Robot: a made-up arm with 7 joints. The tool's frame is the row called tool.
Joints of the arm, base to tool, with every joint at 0 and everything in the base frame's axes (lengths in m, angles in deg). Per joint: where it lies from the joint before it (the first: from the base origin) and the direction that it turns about. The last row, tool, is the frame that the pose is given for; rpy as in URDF.
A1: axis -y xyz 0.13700 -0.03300 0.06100
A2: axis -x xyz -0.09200 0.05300 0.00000
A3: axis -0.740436 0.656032 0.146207 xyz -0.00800 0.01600 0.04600
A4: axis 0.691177 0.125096 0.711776 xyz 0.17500 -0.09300 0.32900
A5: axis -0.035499 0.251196 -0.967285 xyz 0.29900 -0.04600 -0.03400
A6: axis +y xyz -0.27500 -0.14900 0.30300
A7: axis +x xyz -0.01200 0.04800 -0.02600
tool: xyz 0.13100 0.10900 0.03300 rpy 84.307 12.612 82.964
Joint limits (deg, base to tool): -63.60..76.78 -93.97..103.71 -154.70..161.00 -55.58..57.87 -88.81..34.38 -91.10..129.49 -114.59..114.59
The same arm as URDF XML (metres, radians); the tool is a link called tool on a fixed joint. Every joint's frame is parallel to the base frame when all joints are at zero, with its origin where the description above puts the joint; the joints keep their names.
<robot name="arm">
<joint name="tool_fixed" type="fixed"><parent link="link7"/><child link="tool"/><origin xyz="0.131 0.109 0.033" rpy="1.4714 0.2201 1.448"/></joint>
<joint name="A7" type="revolute"><parent link="link6"/><child link="link7"/><origin xyz="-0.012 0.048 -0.026"/><axis xyz="1 0 0"/><limit lower="-2" upper="2"/></joint>
<joint name="A6" type="revolute"><parent link="link5"/><child link="link6"/><origin xyz="-0.275 -0.149 0.303"/><axis xyz="0 1 0"/><limit lower="-1.59" upper="2.26"/></joint>
<joint name="A5" type="revolute"><parent link="link4"/><child link="link5"/><origin xyz="0.299 -0.046 -0.034"/><axis xyz="-0.035499 0.251196 -0.967285"/><limit lower="-1.55" upper="0.6"/></joint>
<joint name="A4" type="revolute"><parent link="link3"/><child link="link4"/><origin xyz="0.175 -0.093 0.329"/><axis xyz="0.691177 0.125096 0.711776"/><limit lower="-0.9701" upper="1.01"/></joint>
<joint name="A3" type="revolute"><parent link="link2"/><child link="link3"/><origin xyz="-0.008 0.016 0.046"/><axis xyz="-0.740436 0.656032 0.146207"/><limit lower="-2.7" upper="2.81"/></joint>
<joint name="A2" type="revolute"><parent link="link1"/><child link="link2"/><origin xyz="-0.092 0.053 0"/><axis xyz="-1 0 0"/><limit lower="-1.6401" upper="1.8101"/></joint>
<joint name="A1" type="revolute"><parent link="base_link"/><child link="link1"/><origin xyz="0.137 -0.033 0.061"/><axis xyz="0 -1 0"/><limit lower="-1.11" upper="1.3401"/></joint>
<link name="base_link"/>
<link name="link1"/>
<link name="link2"/>
<link name="link3"/>
<link name="link4"/>
<link name="link5"/>
<link name="link6"/>
<link name="link7"/>
<link name="tool"/>
</robot>

